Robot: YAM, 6 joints.
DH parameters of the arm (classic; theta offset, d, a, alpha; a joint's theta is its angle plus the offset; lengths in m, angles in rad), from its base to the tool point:
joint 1: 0 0.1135 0.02 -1.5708
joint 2: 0 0 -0.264 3.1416
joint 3: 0.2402 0 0.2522 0
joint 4: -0.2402 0 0.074 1.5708
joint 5: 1.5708 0 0 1.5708
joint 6: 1.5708 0.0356 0 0
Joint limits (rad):
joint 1: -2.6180..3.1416
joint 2: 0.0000..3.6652
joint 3: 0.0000..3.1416
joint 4: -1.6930..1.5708
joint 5: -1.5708..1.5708
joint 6: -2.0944..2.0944
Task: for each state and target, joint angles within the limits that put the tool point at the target. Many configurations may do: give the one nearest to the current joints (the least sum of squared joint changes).
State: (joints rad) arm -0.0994 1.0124 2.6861 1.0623 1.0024 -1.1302
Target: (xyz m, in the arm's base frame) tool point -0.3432 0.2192 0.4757
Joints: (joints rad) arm -0.6435 0.8737 2.9366 1.3844 1.0320 -1.1302
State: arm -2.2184 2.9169 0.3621 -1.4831 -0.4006 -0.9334
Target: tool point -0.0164 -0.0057 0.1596
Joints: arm -2.4854 2.8947 0.0121 -1.4733 0.1548 -0.9334
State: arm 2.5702 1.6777 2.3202 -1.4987 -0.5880 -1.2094
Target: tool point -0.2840 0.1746 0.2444
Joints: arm 2.5360 1.9613 1.6567 -1.6509 -0.5336 -1.2094
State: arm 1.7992 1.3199 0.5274 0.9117 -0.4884 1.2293
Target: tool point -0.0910 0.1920 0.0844
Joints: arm 1.9334 1.5941 0.1920 0.7768 -0.4974 1.2293
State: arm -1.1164 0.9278 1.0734 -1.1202 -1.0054 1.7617
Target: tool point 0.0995 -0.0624 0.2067
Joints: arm -0.8194 0.9367 0.5912 -1.2347 -1.0083 1.7617
